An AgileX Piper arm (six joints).
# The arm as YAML. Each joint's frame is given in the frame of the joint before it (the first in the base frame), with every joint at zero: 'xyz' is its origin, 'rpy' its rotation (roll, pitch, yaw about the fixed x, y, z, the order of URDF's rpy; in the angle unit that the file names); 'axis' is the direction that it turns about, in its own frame. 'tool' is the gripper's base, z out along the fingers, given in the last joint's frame.
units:
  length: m
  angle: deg
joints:
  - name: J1
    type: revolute
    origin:
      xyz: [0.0, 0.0, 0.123]
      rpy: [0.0, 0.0, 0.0]
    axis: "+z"
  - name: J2
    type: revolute
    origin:
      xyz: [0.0, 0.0, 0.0]
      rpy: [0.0, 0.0, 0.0]
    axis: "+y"
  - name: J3
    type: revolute
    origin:
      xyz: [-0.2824, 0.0, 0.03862]
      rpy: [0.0, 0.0, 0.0]
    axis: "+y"
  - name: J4
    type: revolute
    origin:
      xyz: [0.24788, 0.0, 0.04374]
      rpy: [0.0, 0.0, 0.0]
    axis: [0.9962, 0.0, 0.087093]
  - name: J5
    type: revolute
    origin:
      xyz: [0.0, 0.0, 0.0]
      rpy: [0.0, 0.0, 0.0]
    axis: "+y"
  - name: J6
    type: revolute
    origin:
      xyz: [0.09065, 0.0, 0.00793]
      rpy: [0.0, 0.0, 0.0]
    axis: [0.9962, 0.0, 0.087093]
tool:
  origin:
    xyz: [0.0, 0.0, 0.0]
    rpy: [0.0, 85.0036, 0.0]
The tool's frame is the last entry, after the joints.
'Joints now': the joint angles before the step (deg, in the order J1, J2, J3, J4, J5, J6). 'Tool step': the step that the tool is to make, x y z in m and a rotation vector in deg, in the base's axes. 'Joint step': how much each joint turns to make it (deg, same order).
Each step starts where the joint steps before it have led.
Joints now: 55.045 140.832 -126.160 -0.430 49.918 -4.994
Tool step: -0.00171 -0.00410 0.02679 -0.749 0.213 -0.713
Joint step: -0.004 -1.567 -3.166 -0.669 5.479 0.834
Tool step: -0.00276 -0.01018 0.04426 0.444 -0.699 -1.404
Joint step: -0.241 -3.198 -3.771 -0.903 6.233 1.176
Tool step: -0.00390 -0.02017 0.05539 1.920 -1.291 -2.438
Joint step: -0.811 -4.784 -3.310 -0.764 5.844 1.532
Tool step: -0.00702 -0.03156 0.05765 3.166 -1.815 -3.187
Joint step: -1.423 -6.833 -0.418 -0.606 3.720 1.733
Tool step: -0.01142 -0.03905 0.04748 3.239 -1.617 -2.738
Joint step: -1.927 -8.608 4.153 0.111 0.970 1.011
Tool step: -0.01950 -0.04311 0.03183 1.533 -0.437 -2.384
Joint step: -1.808 -9.998 8.303 0.139 0.286 0.808
